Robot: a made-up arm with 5 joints.
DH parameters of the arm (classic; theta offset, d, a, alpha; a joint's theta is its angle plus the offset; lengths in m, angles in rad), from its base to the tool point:
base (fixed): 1.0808 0 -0.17 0
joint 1: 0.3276 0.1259 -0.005 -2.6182
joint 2: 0 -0.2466 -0.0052 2.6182
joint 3: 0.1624 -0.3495 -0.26 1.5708
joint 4: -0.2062 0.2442 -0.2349 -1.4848
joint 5: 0 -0.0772 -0.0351 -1.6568
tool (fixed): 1.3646 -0.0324 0 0
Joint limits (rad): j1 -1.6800..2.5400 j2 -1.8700..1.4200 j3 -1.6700..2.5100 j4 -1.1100..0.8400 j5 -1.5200..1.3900
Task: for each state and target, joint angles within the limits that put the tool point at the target. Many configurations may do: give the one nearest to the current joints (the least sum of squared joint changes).
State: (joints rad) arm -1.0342 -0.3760 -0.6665 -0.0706 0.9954
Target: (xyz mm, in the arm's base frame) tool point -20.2 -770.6 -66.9
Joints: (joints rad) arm -0.7755 -0.4395 -0.2297 -0.2742 0.9507
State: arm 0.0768 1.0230 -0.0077 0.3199 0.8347
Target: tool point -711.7 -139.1 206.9
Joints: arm -0.5635 1.2897 -0.6748 0.4956 0.7690
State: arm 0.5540 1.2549 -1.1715 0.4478 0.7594
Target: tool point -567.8 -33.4 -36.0
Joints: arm 0.1572 1.4200 -1.6700 0.3559 0.8227
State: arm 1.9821 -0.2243 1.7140 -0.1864 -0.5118
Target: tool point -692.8 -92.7 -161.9
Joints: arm 2.2709 0.0548 2.1432 0.4382 -0.4852
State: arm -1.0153 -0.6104 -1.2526 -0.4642 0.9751
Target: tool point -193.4 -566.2 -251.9
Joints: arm -0.9013 -0.9897 -1.0460 -0.0593 0.9402
